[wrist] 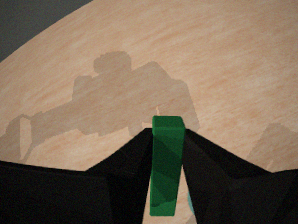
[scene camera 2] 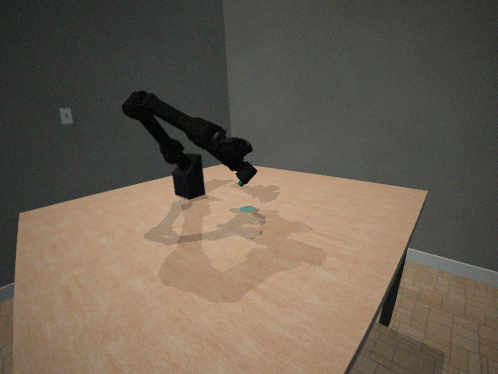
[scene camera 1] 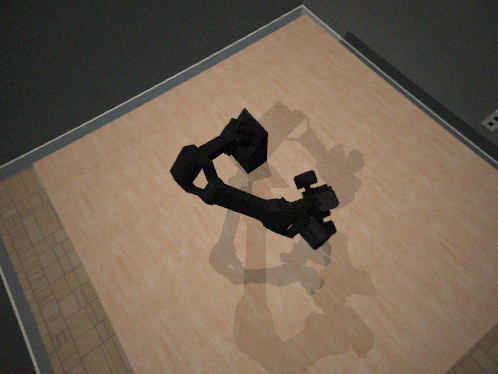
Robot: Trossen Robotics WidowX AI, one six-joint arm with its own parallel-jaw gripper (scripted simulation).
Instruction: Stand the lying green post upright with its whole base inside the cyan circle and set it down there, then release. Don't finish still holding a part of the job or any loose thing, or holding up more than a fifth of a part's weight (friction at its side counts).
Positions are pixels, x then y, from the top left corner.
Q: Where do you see a green post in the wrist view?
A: At 169, 132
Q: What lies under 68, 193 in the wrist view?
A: The gripper.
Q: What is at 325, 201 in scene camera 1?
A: The gripper.
